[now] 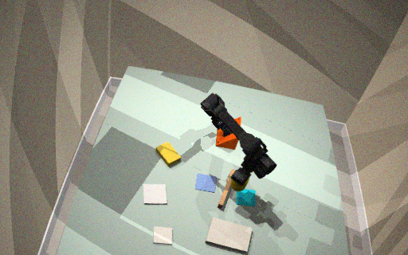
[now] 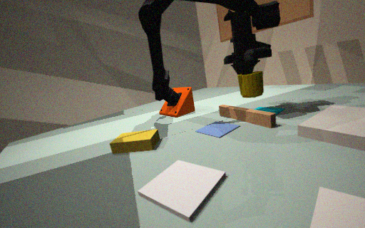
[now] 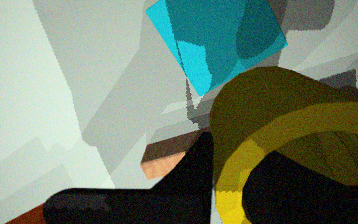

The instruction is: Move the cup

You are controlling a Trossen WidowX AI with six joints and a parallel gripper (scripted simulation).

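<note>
The cyan pad is 4 cm ahead of my gripper tip, 4 cm to the left of it and 11 cm below it. Round my gripper tip: olive-yellow cup (2 cm ahead, 2 cm to the right); wooden bar (1 cm ahead, 6 cm to the right, 9 cm below); blue pad (2 cm behind, 15 cm to the right, 11 cm below).
</note>
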